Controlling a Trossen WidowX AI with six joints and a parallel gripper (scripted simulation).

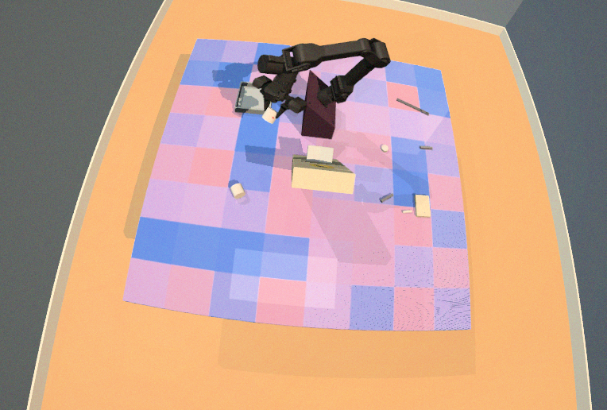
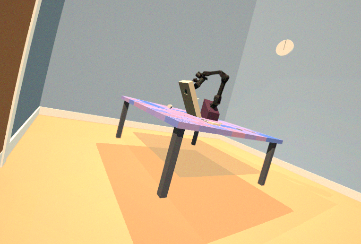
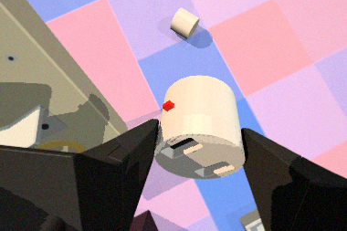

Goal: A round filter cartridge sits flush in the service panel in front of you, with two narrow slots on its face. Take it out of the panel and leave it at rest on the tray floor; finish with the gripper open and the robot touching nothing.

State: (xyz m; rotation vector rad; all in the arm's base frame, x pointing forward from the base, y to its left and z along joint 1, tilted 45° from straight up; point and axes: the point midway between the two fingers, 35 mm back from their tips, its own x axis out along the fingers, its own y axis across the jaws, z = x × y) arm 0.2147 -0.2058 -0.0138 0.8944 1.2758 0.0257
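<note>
My gripper tip is now 260 mm past the grey tray, 260 mm above it and 120 mm to the left of it. Round my gripper tip: round filter cartridge (right at my gripper tip); then cream service panel (190 mm to the left, 120 mm ahead, 100 mm below); then cream block (640 mm to the left, 270 mm below, 100 mm ahead).
</note>
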